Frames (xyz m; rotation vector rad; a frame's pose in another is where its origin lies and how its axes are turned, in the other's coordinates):
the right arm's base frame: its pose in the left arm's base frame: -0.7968 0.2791 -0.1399 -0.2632 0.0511 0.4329
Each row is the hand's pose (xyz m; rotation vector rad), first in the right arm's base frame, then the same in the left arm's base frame.
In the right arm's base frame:
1: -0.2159 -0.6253 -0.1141 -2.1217 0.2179 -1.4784
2: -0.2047 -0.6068 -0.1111 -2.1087 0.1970 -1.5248
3: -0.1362 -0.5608 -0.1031 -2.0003 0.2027 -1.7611
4: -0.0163 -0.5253 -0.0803 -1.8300 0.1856 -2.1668
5: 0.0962 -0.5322 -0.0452 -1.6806 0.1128 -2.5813
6: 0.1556 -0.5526 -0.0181 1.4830 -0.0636 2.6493
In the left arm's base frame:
1: -0.7286 -0.3857 -0.0766 -2.2272 -0.4166 -1.2471
2: -0.7262 -0.3642 -0.0793 -2.2040 -0.4394 -1.2899
3: -0.6835 -0.2939 -0.0899 -2.0710 -0.4377 -1.5173
4: -0.5899 -0.2080 -0.0890 -1.8475 -0.4649 -1.9069
5: -0.4852 -0.1589 -0.0652 -1.6223 -0.5488 -2.3012
6: -0.4229 -0.1454 -0.0404 -1.4776 -0.5979 -2.5389

